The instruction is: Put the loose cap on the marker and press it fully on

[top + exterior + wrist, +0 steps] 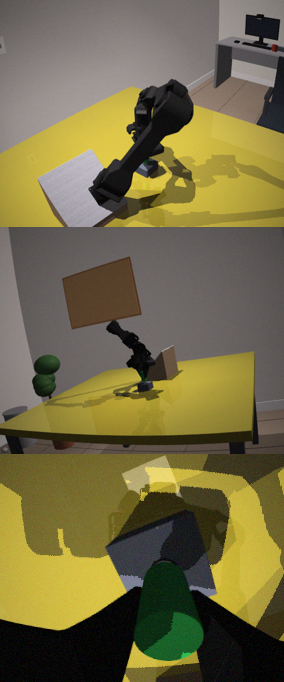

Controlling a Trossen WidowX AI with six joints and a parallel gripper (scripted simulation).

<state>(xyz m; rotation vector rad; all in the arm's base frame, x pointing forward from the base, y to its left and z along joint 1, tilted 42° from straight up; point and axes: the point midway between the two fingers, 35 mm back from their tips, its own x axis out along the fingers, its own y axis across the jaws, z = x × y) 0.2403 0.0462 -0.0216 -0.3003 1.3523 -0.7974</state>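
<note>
My gripper tip is 1 cm below the green cap. The rest, counted from my gripper tip: holder block 5 cm below.
</note>
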